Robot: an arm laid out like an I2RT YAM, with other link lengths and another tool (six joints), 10 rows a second.
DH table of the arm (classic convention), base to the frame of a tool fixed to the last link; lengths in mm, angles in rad. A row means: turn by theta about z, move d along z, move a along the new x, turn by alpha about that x. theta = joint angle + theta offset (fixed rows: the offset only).
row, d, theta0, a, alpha
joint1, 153.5, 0, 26.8, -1.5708
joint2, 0, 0, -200.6, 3.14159
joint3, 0, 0.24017, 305.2, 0
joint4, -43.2, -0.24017, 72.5, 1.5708
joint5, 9.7, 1.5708, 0, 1.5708
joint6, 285, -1.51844, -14.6, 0.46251
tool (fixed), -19.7, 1.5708, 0, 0
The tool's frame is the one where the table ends.
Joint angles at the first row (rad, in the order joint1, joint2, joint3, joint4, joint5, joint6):
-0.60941 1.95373 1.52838 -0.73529 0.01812 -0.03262
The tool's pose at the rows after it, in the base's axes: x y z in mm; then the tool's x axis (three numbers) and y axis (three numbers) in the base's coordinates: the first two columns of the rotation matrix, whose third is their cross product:
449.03 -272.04 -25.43 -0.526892 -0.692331 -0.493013 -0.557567 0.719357 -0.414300
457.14 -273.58 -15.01 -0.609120 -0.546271 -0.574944 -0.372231 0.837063 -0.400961
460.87 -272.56 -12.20 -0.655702 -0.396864 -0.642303 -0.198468 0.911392 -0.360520
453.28 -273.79 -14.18 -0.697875 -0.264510 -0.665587 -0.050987 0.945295 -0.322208
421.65 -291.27 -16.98 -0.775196 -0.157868 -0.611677 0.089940 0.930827 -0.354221
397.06 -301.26 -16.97 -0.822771 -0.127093 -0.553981 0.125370 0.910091 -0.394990
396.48 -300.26 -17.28 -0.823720 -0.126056 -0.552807 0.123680 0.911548 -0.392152
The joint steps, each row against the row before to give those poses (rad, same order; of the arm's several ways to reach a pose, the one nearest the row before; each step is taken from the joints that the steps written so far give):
0.00000 -0.00265 0.02901 -0.00191 -0.00038 0.25444
0.00002 -0.00116 0.02480 -0.00345 0.00115 0.21899
-0.00039 0.00000 0.00647 0.00002 0.00038 0.19302
-0.00001 0.00002 0.00041 -0.01947 0.02975 0.15678
-0.00039 -0.00004 -0.00044 -0.04805 0.12893 0.13160
0.00000 0.00002 0.00002 -0.04082 0.08698 0.03624
0.00000 -0.00002 0.00039 -0.00383 -0.00191 -0.00039

